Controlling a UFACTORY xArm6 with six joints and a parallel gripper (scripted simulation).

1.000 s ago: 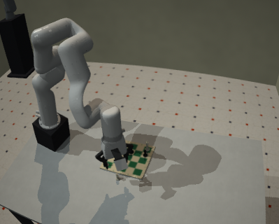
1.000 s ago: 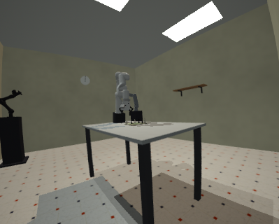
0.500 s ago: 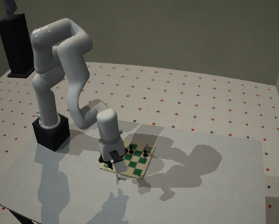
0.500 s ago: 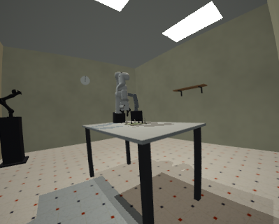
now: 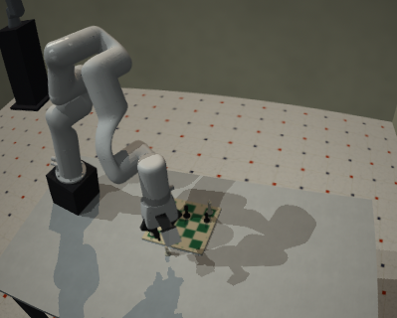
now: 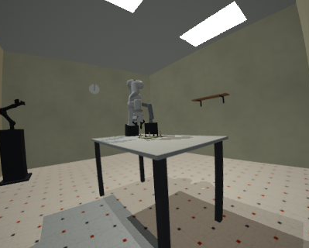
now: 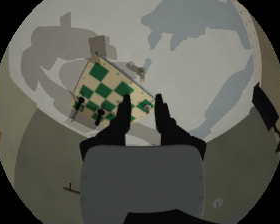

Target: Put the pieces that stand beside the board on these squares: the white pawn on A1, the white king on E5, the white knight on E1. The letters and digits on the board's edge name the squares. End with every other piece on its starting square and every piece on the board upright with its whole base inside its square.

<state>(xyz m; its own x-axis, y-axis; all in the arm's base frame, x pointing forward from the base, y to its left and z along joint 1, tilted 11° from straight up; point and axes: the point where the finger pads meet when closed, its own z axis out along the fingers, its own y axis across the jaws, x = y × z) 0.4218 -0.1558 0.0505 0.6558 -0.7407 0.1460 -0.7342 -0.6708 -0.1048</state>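
The chessboard lies 1 cm ahead of my hand, 14 cm to the left of it and 11 cm below it.
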